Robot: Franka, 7 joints.
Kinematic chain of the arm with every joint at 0, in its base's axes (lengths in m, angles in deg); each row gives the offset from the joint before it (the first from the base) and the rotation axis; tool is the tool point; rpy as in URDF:
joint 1: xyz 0 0 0.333 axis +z
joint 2: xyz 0 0 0 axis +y
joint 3: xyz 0 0 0.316 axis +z
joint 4: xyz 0.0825 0 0 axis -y
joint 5: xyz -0.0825 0 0.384 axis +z
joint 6: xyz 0 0 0 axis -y
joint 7: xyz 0.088 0 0 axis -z
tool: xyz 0 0 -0.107 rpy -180 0 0
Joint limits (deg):
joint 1: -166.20..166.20
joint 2: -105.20..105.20
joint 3: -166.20..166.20
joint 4: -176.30..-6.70
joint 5: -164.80..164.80
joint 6: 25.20..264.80
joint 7: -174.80..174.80
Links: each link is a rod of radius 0.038 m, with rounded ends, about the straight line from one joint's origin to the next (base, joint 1, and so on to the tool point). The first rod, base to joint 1, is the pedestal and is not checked.
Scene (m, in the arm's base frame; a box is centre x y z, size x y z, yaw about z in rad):
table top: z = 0
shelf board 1: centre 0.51 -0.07 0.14 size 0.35 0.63 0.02 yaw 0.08
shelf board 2: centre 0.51 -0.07 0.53 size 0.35 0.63 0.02 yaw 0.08
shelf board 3: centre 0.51 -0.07 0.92 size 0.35 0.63 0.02 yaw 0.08
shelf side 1: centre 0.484 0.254 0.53 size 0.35 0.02 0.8 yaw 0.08
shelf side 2: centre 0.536 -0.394 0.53 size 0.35 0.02 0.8 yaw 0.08
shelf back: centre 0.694 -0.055 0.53 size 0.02 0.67 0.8 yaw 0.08
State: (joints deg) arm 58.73 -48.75 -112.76 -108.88 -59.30 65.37 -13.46
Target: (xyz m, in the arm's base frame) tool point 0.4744 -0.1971 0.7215
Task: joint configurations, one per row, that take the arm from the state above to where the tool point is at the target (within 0.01 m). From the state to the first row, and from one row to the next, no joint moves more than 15 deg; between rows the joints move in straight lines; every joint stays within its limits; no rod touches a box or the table.
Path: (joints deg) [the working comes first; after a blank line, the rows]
Joints at the target: 77.43 -22.35 -69.50 -81.69 -60.38 66.08 -13.46
Straight joint move there: touches shelf board 2, shelf side 2.

1: 52.78 -51.09 -100.67 -110.59 -60.35 57.91 -13.62
2: 46.84 -53.43 -88.57 -112.30 -61.40 50.44 -13.78
3: 40.89 -55.78 -76.48 -114.01 -62.46 42.98 -13.94
4: 34.94 -58.12 -64.38 -115.72 -63.51 35.51 -14.11
5: 39.53 -56.65 -53.98 -110.14 -56.74 34.10 -13.89
6: 44.13 -55.19 -43.57 -104.57 -49.97 32.69 -13.68
7: 48.72 -53.72 -33.17 -98.99 -43.20 31.28 -13.46
8: 58.29 -43.27 -45.28 -93.22 -48.93 42.88 -13.46
9: 67.86 -32.81 -57.39 -87.46 -54.66 54.48 -13.46
10: 77.43 -22.35 -69.50 -81.69 -60.38 66.08 -13.46

